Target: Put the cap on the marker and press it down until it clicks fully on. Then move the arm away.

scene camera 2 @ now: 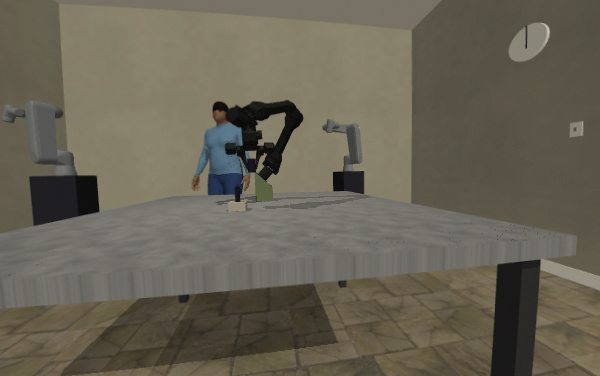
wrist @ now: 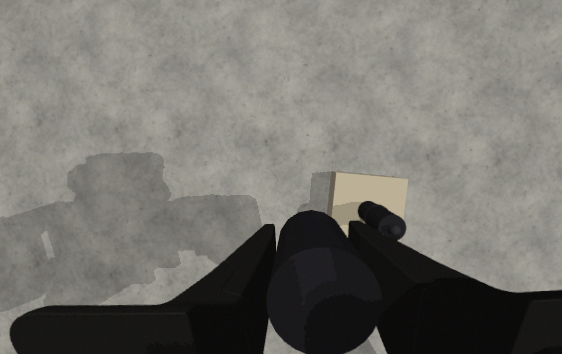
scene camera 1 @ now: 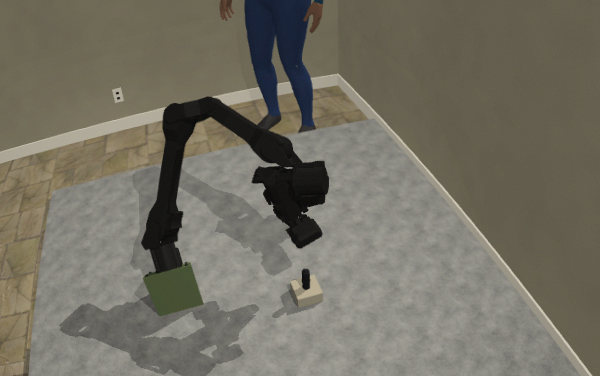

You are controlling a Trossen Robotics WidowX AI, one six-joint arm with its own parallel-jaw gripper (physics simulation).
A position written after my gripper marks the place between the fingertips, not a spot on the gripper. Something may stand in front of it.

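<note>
Through scene camera 1, I see my gripper (scene camera 1: 300, 234). Scene camera 2 gives me the gripper as well (scene camera 2: 252, 169). In the wrist view there is a dark cap (wrist: 320, 288), along with a beige block (wrist: 347, 191), and my gripper (wrist: 311, 232) is visible there too.
</note>
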